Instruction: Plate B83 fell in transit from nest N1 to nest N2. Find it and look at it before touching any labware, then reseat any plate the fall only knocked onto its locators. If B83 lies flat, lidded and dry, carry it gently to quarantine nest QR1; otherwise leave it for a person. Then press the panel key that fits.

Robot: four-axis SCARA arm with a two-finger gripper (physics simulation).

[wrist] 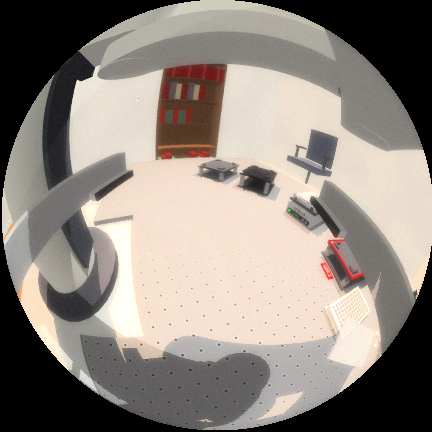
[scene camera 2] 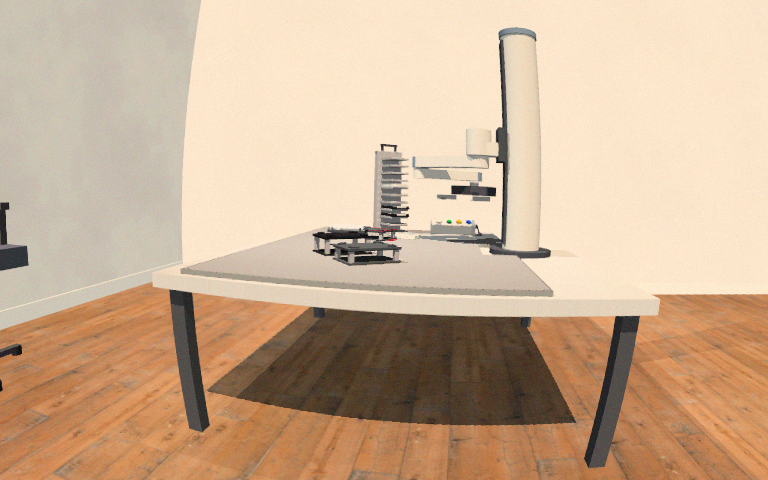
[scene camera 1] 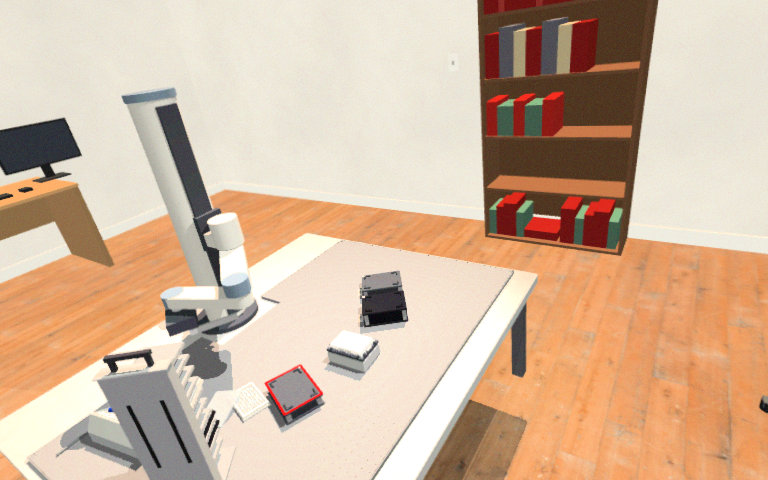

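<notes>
My gripper is open and empty, raised above the mat near the column. A white gridded plate lies low on the mat beside a red-rimmed nest stand. No label is legible on it, and I cannot tell whether it is lidded or dry. A pale patch beside it in the wrist view is unclear. A boxy device with a green light carries a white-topped item; its seating is unclear. The button panel shows white, green, yellow and blue keys.
A black stand and a grey stand stand close together. A tall plate rack stands beyond the red-rimmed stand. A small red tag lies by that stand. The arm column rises at the table's side.
</notes>
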